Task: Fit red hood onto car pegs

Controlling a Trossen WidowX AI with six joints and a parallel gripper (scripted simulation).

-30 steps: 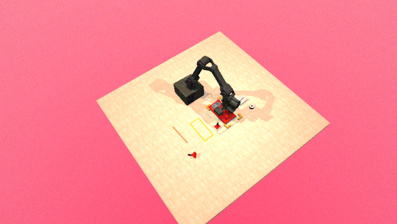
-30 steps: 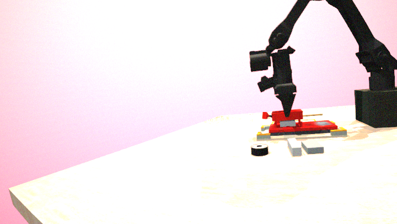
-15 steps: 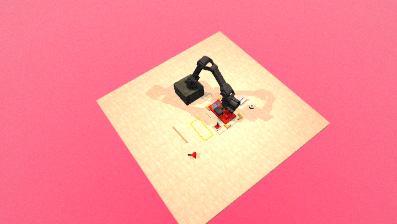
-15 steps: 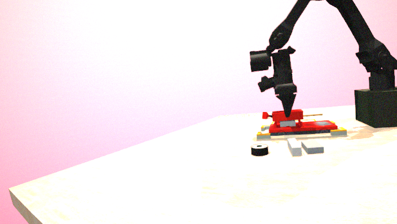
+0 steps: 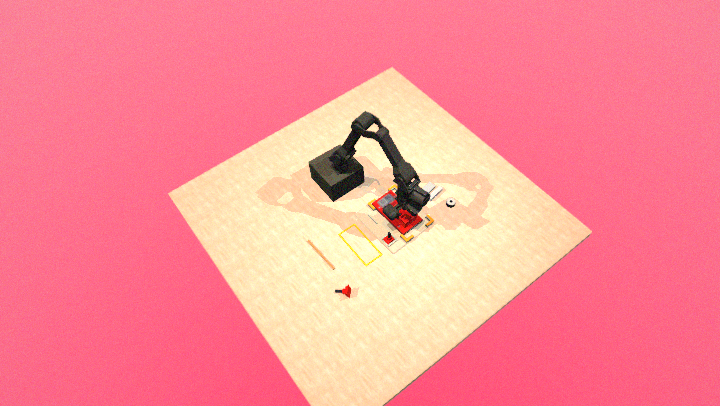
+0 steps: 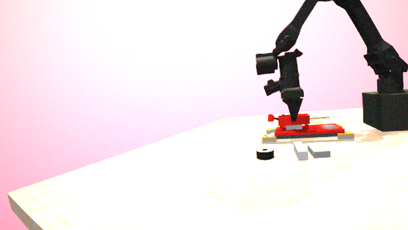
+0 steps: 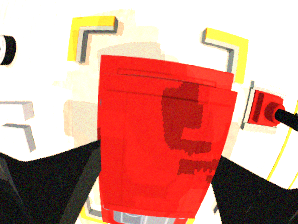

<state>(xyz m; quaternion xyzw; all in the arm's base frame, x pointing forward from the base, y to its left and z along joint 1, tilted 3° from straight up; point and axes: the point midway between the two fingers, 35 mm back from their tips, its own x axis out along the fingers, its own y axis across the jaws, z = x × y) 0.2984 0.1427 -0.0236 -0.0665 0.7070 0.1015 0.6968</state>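
The grey engine block lies 30 mm below my gripper tip. From my gripper tip the other things lie so: wooden stick (380 mm to the right, 50 mm below, 10 mm behind); then red hood (10 mm above).
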